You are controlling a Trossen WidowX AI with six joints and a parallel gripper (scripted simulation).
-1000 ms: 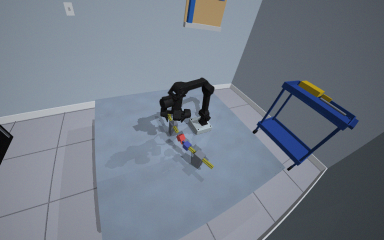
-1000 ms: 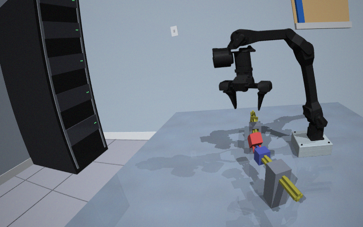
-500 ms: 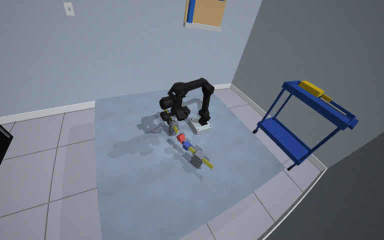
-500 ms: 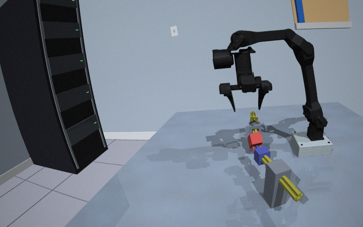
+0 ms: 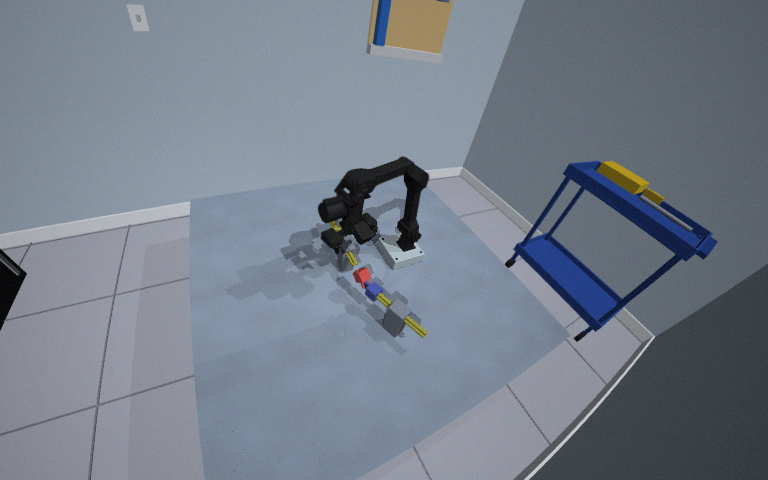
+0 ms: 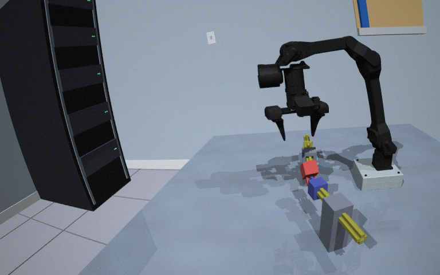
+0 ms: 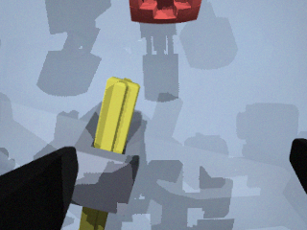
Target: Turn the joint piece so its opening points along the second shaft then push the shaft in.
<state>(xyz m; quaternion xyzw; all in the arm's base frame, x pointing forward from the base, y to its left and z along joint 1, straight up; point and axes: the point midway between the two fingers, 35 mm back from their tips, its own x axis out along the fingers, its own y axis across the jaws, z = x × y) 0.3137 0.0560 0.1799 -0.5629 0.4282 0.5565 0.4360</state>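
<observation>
My gripper tip is 20 mm past the joint piece, 80 mm to the right of it and 70 mm above it.
</observation>
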